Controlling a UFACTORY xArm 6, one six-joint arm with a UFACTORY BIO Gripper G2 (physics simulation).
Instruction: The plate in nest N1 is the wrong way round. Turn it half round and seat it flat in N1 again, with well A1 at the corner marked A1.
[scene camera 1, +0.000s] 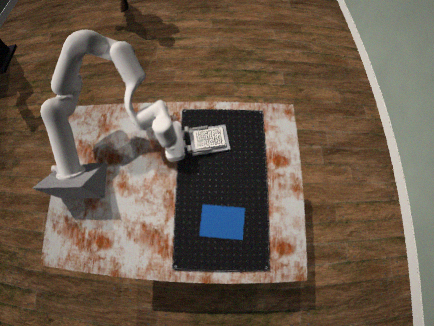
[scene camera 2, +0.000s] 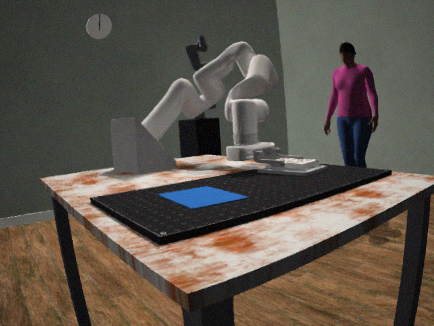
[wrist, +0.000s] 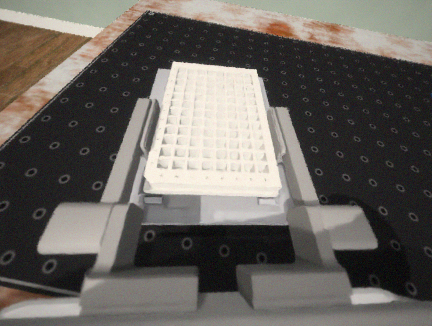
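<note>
The white well plate (scene camera 1: 210, 138) (scene camera 2: 301, 162) (wrist: 215, 127) is level between the fingers, over nest N1 and very low on it or just above it; I cannot tell whether it is fully seated. Its near left corner is cut off in the wrist view. The light grey nest N1 (scene camera 1: 228, 145) (scene camera 2: 300, 171) (wrist: 172, 215) shows past the plate's near edge, with two small corner tabs. Its A1 mark does not show, and the plate's lettering is unreadable. My gripper (scene camera 1: 208, 139) (scene camera 2: 295, 162) (wrist: 215, 112) is shut on the plate's two long sides.
The nest stands on a black perforated board (scene camera 1: 225, 185) (scene camera 2: 280, 190) (wrist: 350, 125). A flat blue rectangle (scene camera 1: 222, 222) (scene camera 2: 202, 197) lies on the same board, apart from the nest. The board lies on a rust-stained white table (scene camera 1: 125, 240) (scene camera 2: 240, 245). A person (scene camera 2: 352, 95) stands beyond the table.
</note>
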